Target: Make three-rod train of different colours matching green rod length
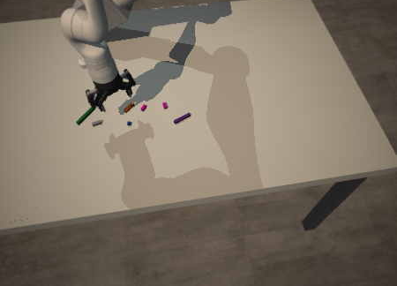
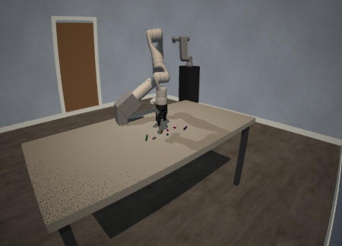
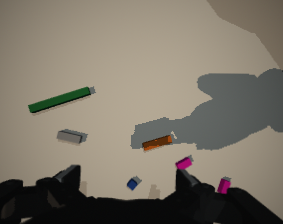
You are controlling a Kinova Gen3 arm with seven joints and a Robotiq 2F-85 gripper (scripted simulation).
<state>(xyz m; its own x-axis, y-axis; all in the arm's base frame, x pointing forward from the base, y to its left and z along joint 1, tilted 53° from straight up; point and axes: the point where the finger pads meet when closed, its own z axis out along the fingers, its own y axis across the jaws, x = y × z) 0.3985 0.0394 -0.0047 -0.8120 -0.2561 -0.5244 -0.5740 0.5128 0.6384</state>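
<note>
Right now my hand is 20 mm short of the grey rod, 80 mm to the left of it and 90 mm above it. The rest, counted from my hand: orange rod (40 mm behind, 20 mm to the left, 90 mm below); then green rod (10 mm behind, 120 mm to the right, 90 mm below); then blue rod (20 mm ahead, 30 mm to the left, 90 mm below).
</note>
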